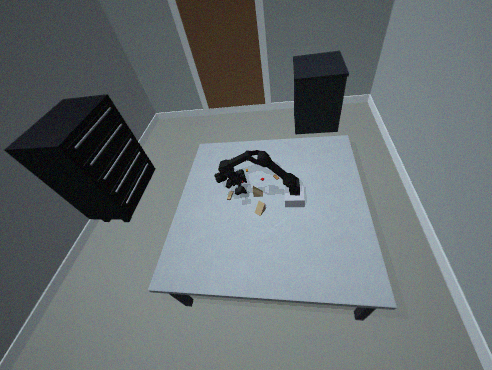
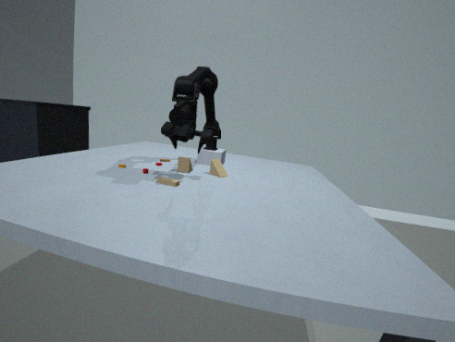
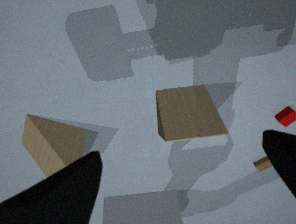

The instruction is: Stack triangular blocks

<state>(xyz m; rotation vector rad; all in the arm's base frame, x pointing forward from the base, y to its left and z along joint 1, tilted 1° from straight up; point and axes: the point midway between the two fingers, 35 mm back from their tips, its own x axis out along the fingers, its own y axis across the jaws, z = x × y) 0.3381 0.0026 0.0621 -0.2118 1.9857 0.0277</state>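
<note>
The triangular block lies 5 cm behind my gripper tip, 3 cm to the right of it and 8 cm below it. Also, from my gripper tip: small red block (7 cm ahead, 14 cm to the right, 9 cm below); orange block (5 cm ahead, 26 cm to the right, 10 cm below); flat tan block (14 cm ahead, 9 cm below).
</note>
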